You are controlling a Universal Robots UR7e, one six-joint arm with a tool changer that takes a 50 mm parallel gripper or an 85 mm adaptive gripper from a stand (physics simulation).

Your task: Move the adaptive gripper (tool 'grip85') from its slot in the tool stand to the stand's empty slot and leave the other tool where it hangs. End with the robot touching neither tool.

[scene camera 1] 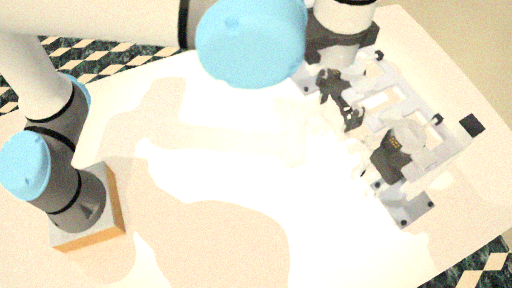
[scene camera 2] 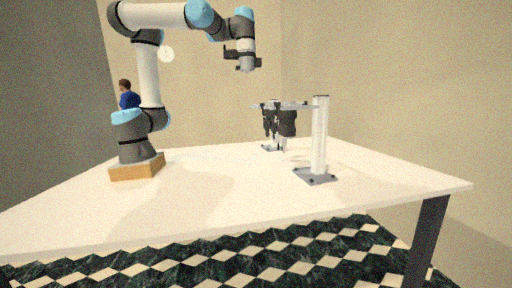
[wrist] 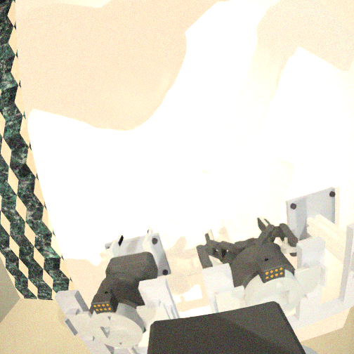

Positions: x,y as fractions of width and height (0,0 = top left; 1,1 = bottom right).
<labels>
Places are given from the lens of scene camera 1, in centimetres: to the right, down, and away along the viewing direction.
adaptive gripper (scene camera 1: 0.66,0.28): 16, -12, 61
</labels>
